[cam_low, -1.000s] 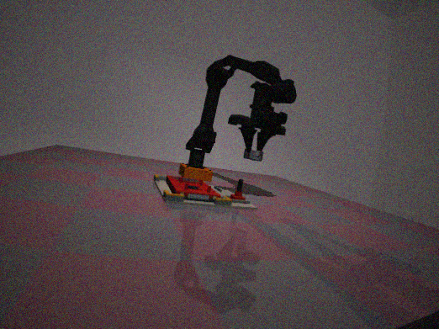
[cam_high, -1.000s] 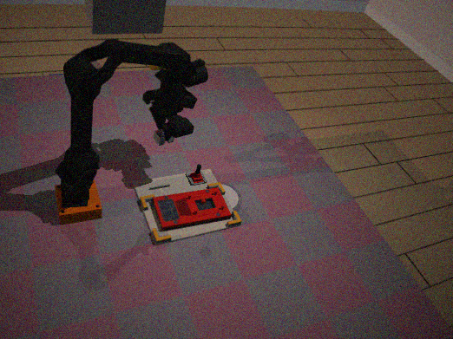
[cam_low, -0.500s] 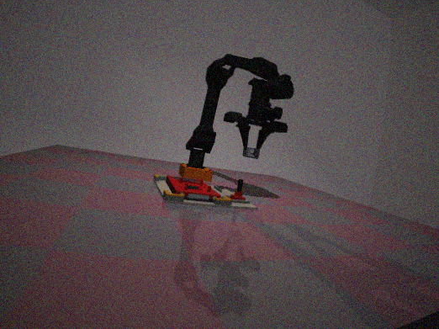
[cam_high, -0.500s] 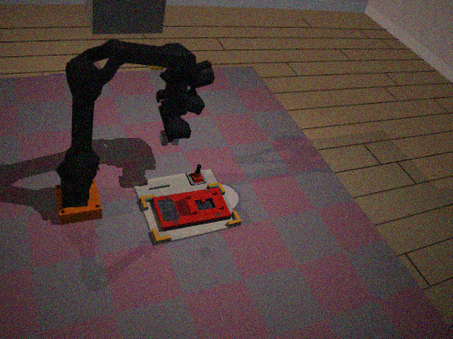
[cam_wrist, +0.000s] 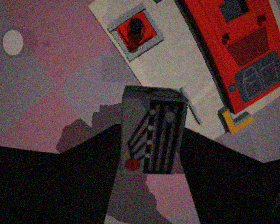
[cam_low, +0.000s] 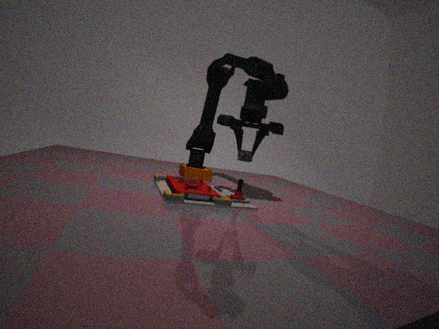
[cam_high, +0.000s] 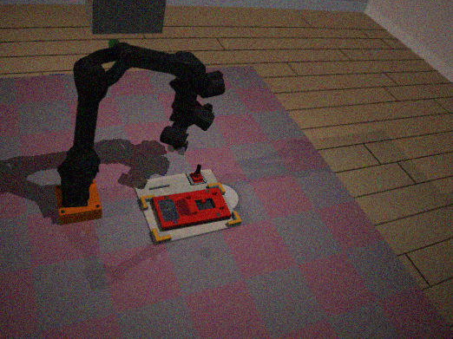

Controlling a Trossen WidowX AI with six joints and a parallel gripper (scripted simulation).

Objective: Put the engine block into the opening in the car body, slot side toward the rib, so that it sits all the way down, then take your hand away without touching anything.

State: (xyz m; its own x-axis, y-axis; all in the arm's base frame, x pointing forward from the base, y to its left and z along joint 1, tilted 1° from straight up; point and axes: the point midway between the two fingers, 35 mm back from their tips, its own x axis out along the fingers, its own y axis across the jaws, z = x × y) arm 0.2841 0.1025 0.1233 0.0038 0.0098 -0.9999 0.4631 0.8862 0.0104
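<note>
The black upright stick is 7 cm ahead of my gripper tip, 2 cm to the right of it and 9 cm below it. The rest, counted from my gripper tip: grey ribbed engine block: 1 cm below.
</note>
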